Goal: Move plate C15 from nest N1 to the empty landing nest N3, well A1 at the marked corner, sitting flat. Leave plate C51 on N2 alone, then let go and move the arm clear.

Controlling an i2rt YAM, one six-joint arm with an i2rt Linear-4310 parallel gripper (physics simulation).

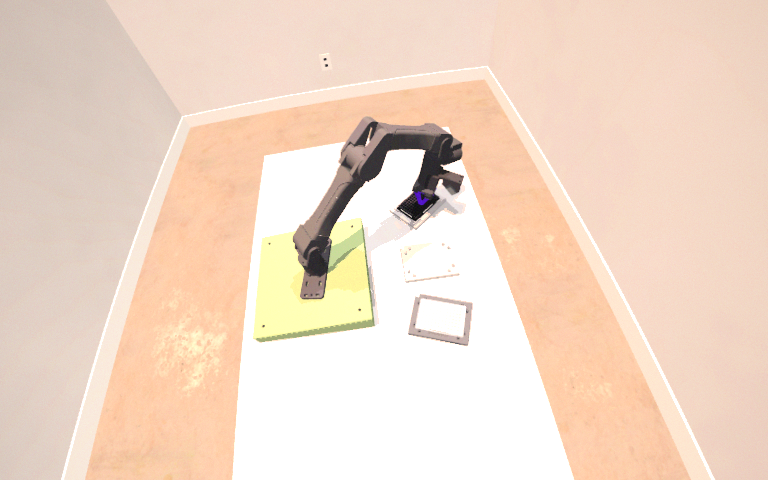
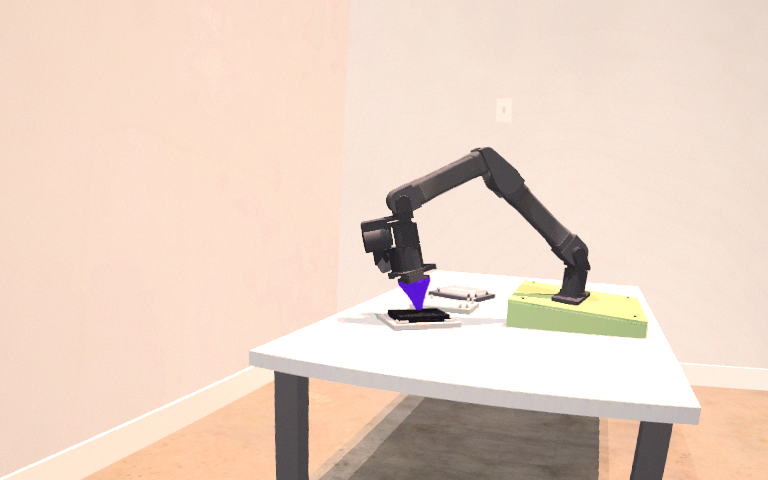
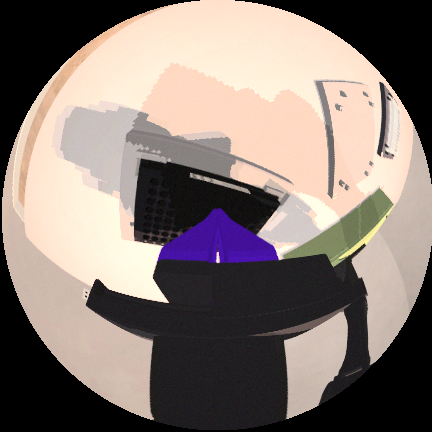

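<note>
A black well plate (image 1: pixel 408 209) (image 2: pixel 400 314) (image 3: pixel 160 200) sits in a light nest (image 1: pixel 404 221) (image 2: pixel 424 325) (image 3: pixel 128 215) at the table's far end; its label is not readable. My gripper (image 1: pixel 420 202) (image 2: pixel 419 309) (image 3: pixel 217 214) is shut with its purple fingertips together and nothing between them. The tips are over the plate, at or just above its top, and hide part of it. A white nest (image 1: pixel 430 261) (image 3: pixel 350 130) with corner pegs stands empty in the middle. A white plate (image 1: pixel 441 316) (image 3: pixel 394 125) lies in a dark grey nest (image 1: pixel 414 318) (image 2: pixel 488 296).
The arm stands on a yellow-green block (image 1: pixel 277 288) (image 2: pixel 572 322) (image 3: pixel 360 215) beside the row of nests. The nests and block are on a white table (image 1: pixel 396 413) (image 2: pixel 481 362). The table's far edge lies beyond the black plate.
</note>
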